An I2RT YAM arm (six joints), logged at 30 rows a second.
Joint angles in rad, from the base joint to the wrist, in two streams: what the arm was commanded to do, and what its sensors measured. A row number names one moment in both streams.
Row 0, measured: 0.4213, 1.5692, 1.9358, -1.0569, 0.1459, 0.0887
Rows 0 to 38, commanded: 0.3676, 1.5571, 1.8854, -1.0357, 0.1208, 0.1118; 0.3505, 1.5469, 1.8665, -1.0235, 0.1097, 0.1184; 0.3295, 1.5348, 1.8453, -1.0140, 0.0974, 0.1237; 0.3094, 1.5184, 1.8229, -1.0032, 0.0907, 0.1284; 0.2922, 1.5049, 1.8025, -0.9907, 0.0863, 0.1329; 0.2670, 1.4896, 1.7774, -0.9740, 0.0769, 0.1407; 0.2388, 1.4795, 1.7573, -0.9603, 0.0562, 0.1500; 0.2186, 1.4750, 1.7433, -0.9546, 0.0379, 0.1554; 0.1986, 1.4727, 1.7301, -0.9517, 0.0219, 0.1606; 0.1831, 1.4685, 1.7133, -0.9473, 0.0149, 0.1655; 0.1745, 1.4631, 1.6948, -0.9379, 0.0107, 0.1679; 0.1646, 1.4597, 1.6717, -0.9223, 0.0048, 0.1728; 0.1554, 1.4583, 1.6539, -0.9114, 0.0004, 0.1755; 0.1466, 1.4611, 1.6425, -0.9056, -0.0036, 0.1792; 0.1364, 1.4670, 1.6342, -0.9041, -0.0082, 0.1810; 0.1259, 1.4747, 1.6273, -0.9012, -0.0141, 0.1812; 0.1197, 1.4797, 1.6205, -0.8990, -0.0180, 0.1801; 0.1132, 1.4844, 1.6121, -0.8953, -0.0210, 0.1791; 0.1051, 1.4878, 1.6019, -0.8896, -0.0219, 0.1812; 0.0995, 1.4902, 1.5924, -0.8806, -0.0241, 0.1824; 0.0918, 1.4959, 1.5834, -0.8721, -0.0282, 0.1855; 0.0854, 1.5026, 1.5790, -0.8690, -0.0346, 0.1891; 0.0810, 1.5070, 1.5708, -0.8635, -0.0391, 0.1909; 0.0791, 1.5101, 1.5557, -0.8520, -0.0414, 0.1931; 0.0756, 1.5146, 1.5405, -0.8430, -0.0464, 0.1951; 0.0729, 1.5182, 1.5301, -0.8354, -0.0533, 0.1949; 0.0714, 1.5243, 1.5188, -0.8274, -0.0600, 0.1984; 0.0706, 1.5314, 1.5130, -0.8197, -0.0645, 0.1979; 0.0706, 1.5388, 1.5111, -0.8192, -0.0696, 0.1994; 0.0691, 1.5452, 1.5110, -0.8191, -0.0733, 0.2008; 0.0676, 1.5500, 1.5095, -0.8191, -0.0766, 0.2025; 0.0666, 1.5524, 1.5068, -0.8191, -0.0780, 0.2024; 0.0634, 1.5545, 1.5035, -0.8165, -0.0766, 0.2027; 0.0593, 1.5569, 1.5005, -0.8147, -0.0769, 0.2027; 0.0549, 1.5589, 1.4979, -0.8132, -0.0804, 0.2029; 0.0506, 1.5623, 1.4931, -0.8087, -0.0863, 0.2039; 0.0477, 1.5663, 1.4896, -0.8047, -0.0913, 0.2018; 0.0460, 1.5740, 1.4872, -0.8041, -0.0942, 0.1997; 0.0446, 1.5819, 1.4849, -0.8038, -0.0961, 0.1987
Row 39, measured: 0.0540, 1.5627, 1.4967, -0.8162, -0.0887, 0.1925
